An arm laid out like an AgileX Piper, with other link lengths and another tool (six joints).
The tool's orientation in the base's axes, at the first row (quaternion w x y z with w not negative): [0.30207 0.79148 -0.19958 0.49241]
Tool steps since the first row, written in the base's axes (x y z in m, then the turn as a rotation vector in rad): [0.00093 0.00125 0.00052 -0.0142 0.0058 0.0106]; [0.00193 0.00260 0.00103 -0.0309 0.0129 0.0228]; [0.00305 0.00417 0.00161 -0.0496 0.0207 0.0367]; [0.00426 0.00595 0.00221 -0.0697 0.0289 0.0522]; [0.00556 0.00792 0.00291 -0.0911 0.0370 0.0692]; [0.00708 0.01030 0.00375 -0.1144 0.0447 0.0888]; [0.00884 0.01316 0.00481 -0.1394 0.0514 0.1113]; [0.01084 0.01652 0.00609 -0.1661 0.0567 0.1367]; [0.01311 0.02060 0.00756 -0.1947 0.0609 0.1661]
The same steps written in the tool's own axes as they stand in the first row. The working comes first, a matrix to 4 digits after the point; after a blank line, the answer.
The tool's axes in the first row as the columns of a matrix, in the base's axes (used below as rounded here):
[0.4354 -0.6134 0.6589]
[-0.0184 -0.7378 -0.6747]
[0.9001 0.2816 -0.3326]

[0.00085 -0.00135 -0.00040 0.0033 0.0074 -0.0168]; [0.00172 -0.00281 -0.00083 0.0068 0.0159 -0.0366]; [0.00270 -0.00449 -0.00134 0.0111 0.0255 -0.0589]; [0.00373 -0.00638 -0.00194 0.0161 0.0361 -0.0828]; [0.00489 -0.00843 -0.00265 0.0219 0.0481 -0.1080]; [0.00627 -0.01089 -0.00353 0.0293 0.0622 -0.1351]; [0.00794 -0.01378 -0.00465 0.0385 0.0789 -0.1635]; [0.00990 -0.01712 -0.00603 0.0497 0.0985 -0.1932]; [0.01213 -0.02111 -0.00778 0.0636 0.1213 -0.2246]
